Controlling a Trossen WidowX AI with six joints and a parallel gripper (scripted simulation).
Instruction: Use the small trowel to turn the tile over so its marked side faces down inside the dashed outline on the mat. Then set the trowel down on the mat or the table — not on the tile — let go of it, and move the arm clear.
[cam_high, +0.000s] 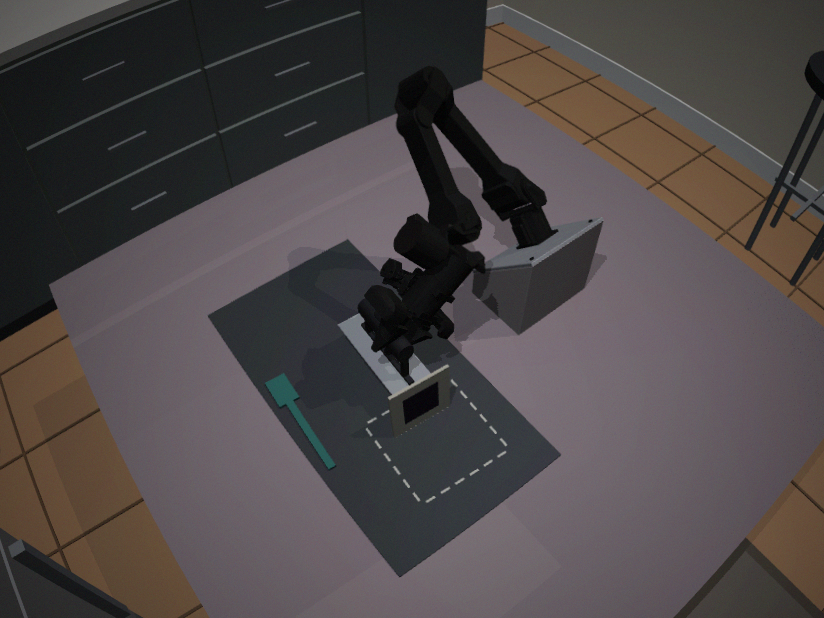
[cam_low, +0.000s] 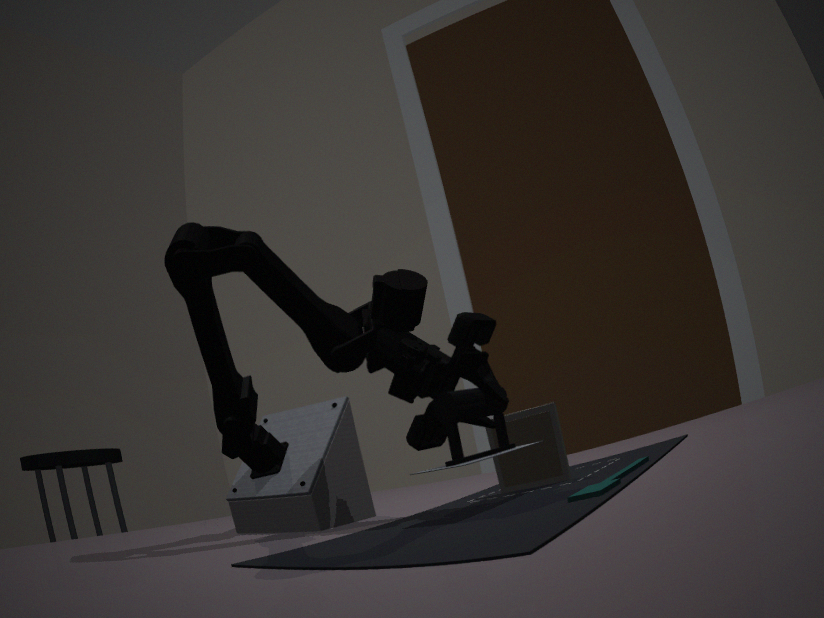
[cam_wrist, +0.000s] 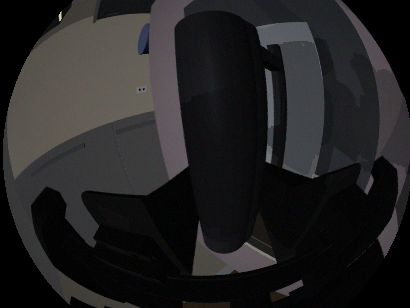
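Now: the teal flat tool 15 cm ahead of my gripper tip, 11 cm below it and 6 cm to the right of it. From my gripper tip the other things lie so: dark mat (13 cm below, 3 cm to the right, 1 cm ahead); tile (9 cm to the left, 6 cm below, 1 cm behind).
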